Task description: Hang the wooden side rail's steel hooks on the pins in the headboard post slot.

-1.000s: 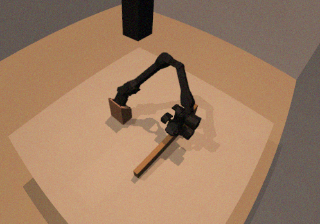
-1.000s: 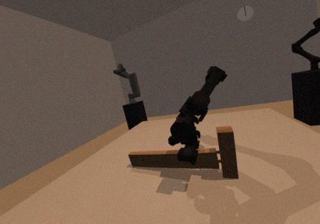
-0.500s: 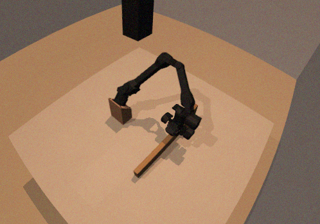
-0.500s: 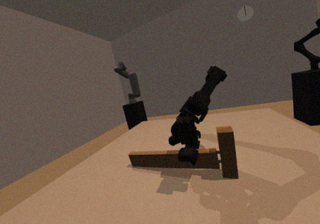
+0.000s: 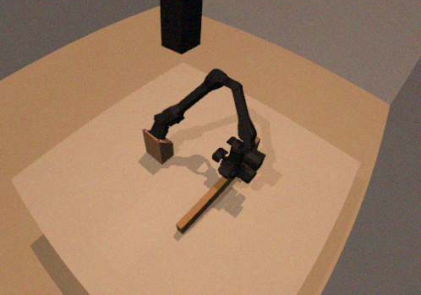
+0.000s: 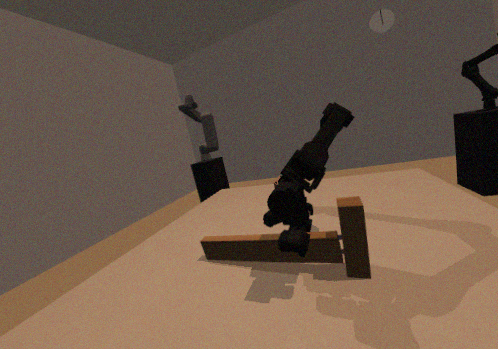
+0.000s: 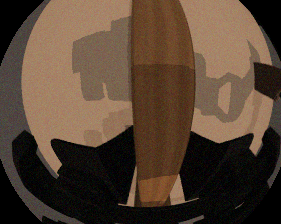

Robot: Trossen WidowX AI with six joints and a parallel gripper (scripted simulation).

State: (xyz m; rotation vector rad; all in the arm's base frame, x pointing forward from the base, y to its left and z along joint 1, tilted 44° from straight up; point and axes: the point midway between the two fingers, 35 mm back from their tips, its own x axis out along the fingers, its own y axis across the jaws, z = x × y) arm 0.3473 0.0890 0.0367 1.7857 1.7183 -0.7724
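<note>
Now: gripper tip 120 mm to the right of the headboard post and 40 mm below it.
</note>
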